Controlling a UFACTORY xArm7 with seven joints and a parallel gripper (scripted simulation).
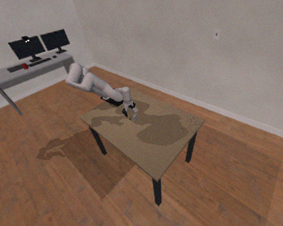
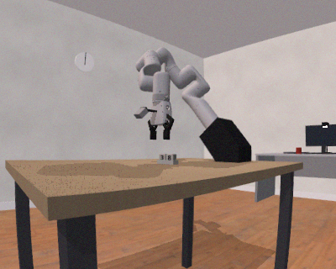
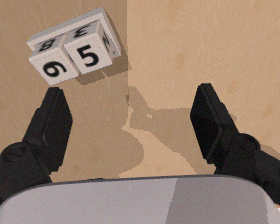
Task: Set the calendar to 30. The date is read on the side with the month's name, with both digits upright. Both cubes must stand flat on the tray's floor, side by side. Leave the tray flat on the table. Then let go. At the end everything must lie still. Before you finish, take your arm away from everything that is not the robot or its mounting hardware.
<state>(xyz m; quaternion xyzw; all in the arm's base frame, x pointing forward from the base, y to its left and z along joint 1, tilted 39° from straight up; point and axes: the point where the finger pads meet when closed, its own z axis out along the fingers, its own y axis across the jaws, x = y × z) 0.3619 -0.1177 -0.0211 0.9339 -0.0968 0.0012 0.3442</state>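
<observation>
Now: the low tray 50 mm to the left of my hand and 100 mm below it.
</observation>
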